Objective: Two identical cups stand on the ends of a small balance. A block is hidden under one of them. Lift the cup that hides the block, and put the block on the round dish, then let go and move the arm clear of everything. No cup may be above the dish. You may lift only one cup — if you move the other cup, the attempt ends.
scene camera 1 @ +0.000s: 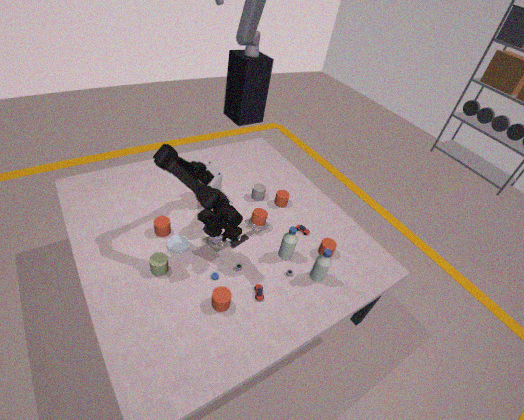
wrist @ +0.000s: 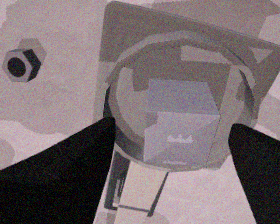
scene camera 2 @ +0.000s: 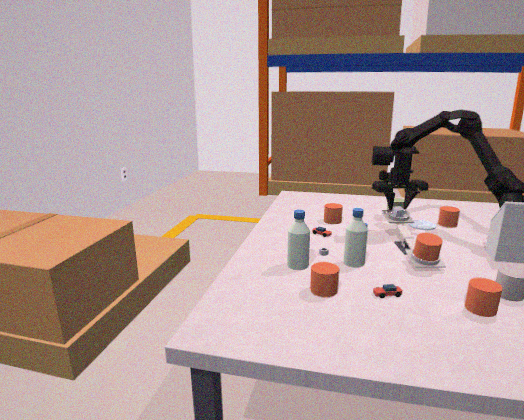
Labels:
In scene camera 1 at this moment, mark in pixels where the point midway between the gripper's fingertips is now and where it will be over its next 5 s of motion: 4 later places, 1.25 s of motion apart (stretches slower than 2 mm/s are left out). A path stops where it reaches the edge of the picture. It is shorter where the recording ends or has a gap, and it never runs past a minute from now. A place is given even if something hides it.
The gripper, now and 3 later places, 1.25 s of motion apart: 218,238; 219,228; 180,233; 178,241

